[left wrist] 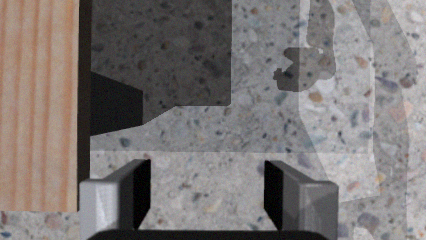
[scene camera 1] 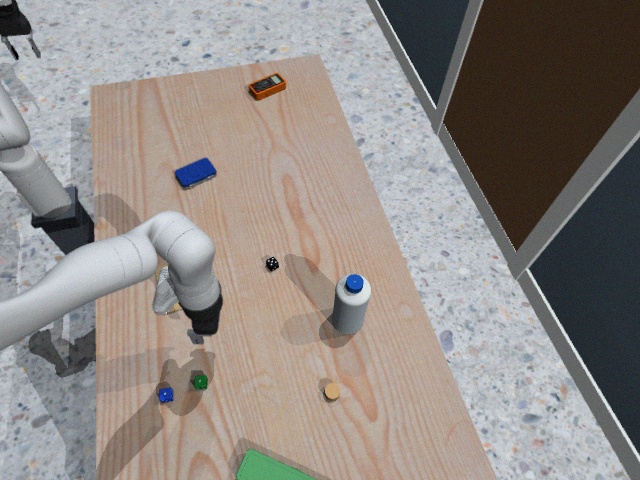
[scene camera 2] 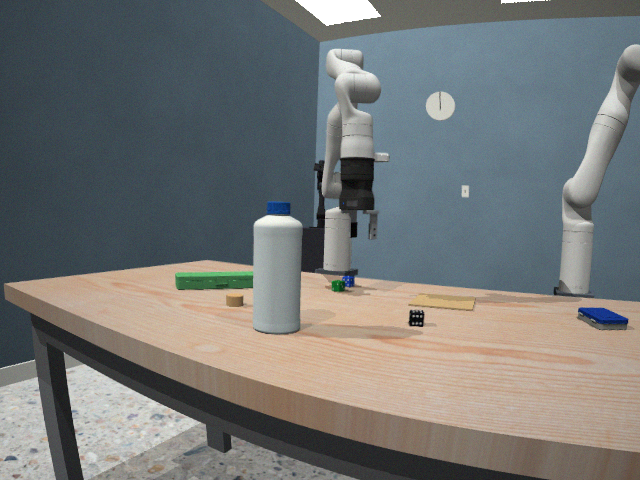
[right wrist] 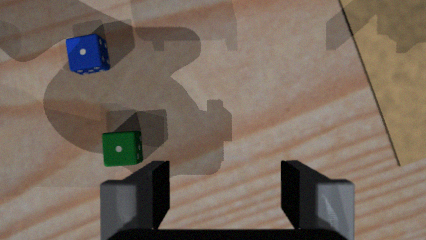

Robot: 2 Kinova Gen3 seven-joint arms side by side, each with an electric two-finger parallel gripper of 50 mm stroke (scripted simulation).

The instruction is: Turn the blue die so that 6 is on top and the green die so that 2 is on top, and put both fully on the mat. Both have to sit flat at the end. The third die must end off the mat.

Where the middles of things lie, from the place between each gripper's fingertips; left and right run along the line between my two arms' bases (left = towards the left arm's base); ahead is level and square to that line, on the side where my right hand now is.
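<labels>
Tan mat [scene camera 2: 463, 303], from my right hand [scene camera 2: 362, 238]: 19 cm left, 4 cm behind, 15 cm below; green die [right wrist: 123, 148] 7 cm right, 3 cm behind, 14 cm below; white bottle [scene camera 2: 277, 255] 34 cm ahead, 1 cm left, 5 cm below; blue die [right wrist: 87, 54] 8 cm right, 10 cm behind, 14 cm below.
Tan mat, from my left hand: 750 mm right, 350 mm ahead, 180 mm below; blue die 1030 mm right, 290 mm ahead, 170 mm below; green die 1020 mm right, 370 mm ahead, 170 mm below. My left hand: 400 mm left of the blue box [scene camera 1: 193, 174], 410 mm short of it, 170 mm above it.
</labels>
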